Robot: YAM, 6 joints.
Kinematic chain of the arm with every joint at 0, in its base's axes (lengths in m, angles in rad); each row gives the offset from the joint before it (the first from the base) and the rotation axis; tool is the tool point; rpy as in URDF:
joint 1: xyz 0 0 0.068 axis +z
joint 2: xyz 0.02 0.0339 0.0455 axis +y
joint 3: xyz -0.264 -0.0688 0 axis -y
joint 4: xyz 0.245 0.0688 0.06 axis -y
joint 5: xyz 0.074 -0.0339 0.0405 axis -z
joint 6: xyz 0.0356 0 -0.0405 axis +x
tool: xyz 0 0 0 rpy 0 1.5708 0
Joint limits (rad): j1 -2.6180..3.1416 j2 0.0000..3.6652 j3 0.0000..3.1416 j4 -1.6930..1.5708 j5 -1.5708..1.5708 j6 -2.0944..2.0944
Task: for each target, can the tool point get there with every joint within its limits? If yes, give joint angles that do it. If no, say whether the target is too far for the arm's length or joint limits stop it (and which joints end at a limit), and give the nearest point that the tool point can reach.
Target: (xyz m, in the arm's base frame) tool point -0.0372 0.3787 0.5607
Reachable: yes | joints 1.6152 1.9885 2.1796 1.1475 -0.6093 1.7256
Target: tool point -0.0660 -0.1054 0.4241
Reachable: yes | joints -2.0034 0.6105 0.7827 0.4095 0.4573 -1.4691
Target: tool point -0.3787 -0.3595 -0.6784
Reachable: no: too far | nearest point -0.2808 -0.2666 -0.3528 | short by 0.353 m
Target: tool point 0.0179 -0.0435 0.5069
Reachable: yes | joints 2.6919 0.6356 1.6980 -1.1350 -1.0783 -1.4758
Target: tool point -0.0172 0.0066 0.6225
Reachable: yes | joints -1.8679 0.9806 2.1972 -0.8338 0.5407 0.0175
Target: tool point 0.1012 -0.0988 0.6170
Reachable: yes | joints 2.1671 0.7909 1.7862 1.2005 0.9167 0.7238
